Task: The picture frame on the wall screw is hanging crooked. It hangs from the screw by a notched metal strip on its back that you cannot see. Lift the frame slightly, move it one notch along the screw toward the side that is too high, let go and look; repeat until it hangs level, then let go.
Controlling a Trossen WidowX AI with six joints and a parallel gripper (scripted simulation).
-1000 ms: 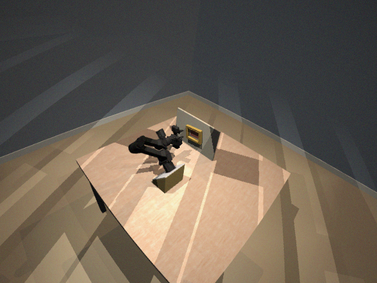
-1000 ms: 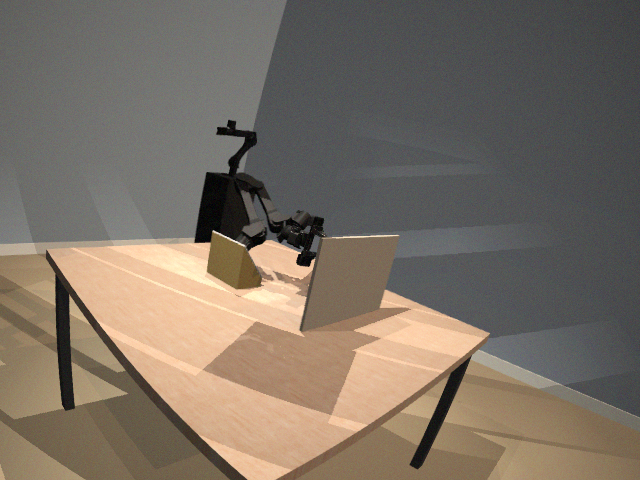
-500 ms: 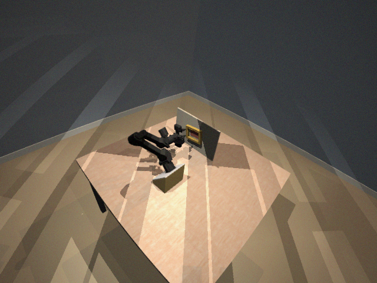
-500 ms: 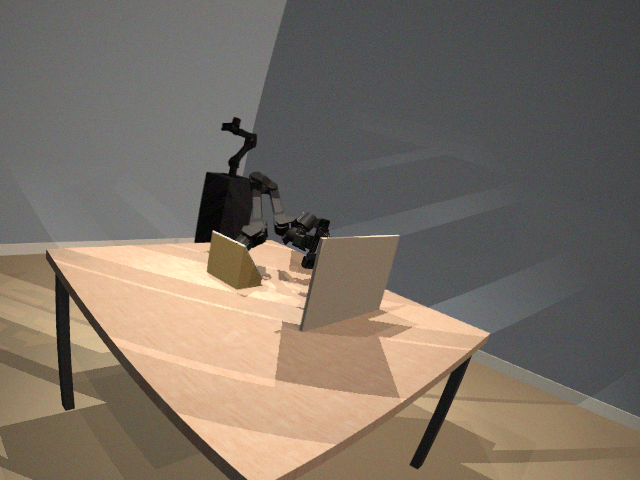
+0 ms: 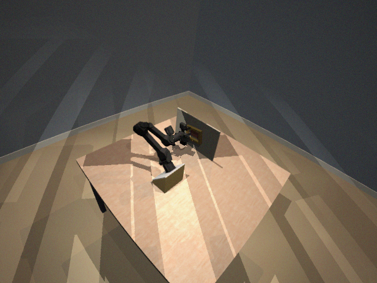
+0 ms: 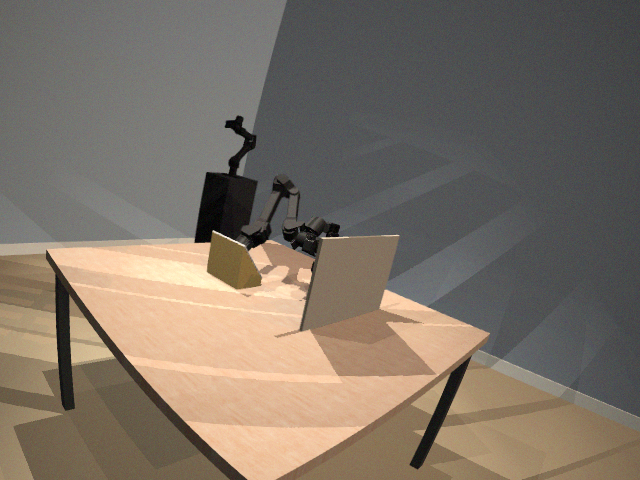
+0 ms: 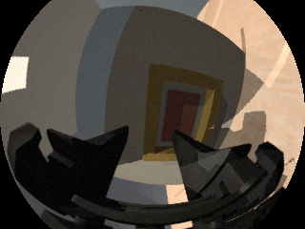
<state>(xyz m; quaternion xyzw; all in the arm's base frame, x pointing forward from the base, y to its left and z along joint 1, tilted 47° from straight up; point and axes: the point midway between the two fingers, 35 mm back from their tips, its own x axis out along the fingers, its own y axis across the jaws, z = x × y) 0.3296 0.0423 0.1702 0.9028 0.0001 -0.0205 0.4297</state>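
The picture frame lies 5 cm ahead of my gripper tip, 1 cm to the right of it and 5 cm below it. Round my gripper tip: wall panel 6 cm ahead, 6 cm below.
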